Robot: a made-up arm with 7 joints. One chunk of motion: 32 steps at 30 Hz.
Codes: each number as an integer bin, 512 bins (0 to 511) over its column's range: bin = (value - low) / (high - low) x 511, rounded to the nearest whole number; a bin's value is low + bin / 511 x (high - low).
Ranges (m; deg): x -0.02..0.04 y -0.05..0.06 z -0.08..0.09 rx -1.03..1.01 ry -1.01..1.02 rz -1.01..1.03
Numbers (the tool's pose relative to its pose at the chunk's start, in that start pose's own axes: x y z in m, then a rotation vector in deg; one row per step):
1: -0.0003 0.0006 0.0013 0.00 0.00 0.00
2: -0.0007 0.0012 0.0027 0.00 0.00 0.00
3: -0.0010 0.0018 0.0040 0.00 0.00 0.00
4: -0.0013 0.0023 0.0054 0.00 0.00 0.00
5: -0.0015 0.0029 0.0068 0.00 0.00 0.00
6: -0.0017 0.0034 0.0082 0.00 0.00 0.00
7: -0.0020 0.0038 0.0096 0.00 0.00 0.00
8: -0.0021 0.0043 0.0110 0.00 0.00 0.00
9: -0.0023 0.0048 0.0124 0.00 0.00 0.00
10: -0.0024 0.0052 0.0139 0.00 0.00 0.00
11: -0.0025 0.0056 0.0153 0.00 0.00 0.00
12: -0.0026 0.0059 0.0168 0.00 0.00 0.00
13: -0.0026 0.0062 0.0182 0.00 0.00 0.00
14: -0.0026 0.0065 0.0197 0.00 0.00 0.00
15: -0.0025 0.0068 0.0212 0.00 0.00 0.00
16: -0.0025 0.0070 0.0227 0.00 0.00 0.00
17: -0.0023 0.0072 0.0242 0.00 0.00 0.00
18: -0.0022 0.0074 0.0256 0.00 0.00 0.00
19: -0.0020 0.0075 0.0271 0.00 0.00 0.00
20: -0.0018 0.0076 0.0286 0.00 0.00 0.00
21: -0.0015 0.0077 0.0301 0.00 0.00 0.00
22: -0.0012 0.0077 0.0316 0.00 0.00 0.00
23: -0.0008 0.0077 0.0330 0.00 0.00 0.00
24: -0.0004 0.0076 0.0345 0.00 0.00 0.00
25: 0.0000 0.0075 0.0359 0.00 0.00 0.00
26: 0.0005 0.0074 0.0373 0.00 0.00 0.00
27: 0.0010 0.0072 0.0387 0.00 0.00 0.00
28: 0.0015 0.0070 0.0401 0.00 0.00 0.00
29: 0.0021 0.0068 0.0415 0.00 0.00 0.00
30: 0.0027 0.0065 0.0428 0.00 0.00 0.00
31: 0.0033 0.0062 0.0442 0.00 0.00 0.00
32: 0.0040 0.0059 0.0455 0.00 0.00 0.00
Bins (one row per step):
1: 168 235 244 258 254 253
2: 164 238 249 258 254 253
3: 162 241 252 258 254 253
4: 159 243 257 258 254 253
5: 158 246 261 258 254 253
6: 156 248 265 258 254 253
7: 153 250 269 258 254 253
8: 152 252 274 258 254 253
9: 151 255 278 258 254 253
10: 150 256 282 258 254 253
11: 149 258 286 258 254 253
12: 148 260 291 258 254 253
13: 148 261 295 258 254 253
14: 148 262 300 258 254 253
15: 149 264 304 258 254 253
16: 149 265 309 258 254 253
17: 151 266 313 258 254 253
18: 152 267 317 258 254 253
19: 153 267 322 258 254 253
20: 155 268 326 258 254 253
21: 158 268 331 258 254 253
22: 160 268 335 258 254 253
23: 164 268 340 258 254 253
24: 167 268 344 258 254 253
25: 170 267 348 258 254 253
26: 175 267 353 258 254 253
27: 179 266 357 258 254 253
28: 183 265 361 258 254 253
29: 188 264 365 258 254 253
30: 193 262 369 258 254 253
31: 198 261 373 258 254 253
32: 204 260 377 258 254 253

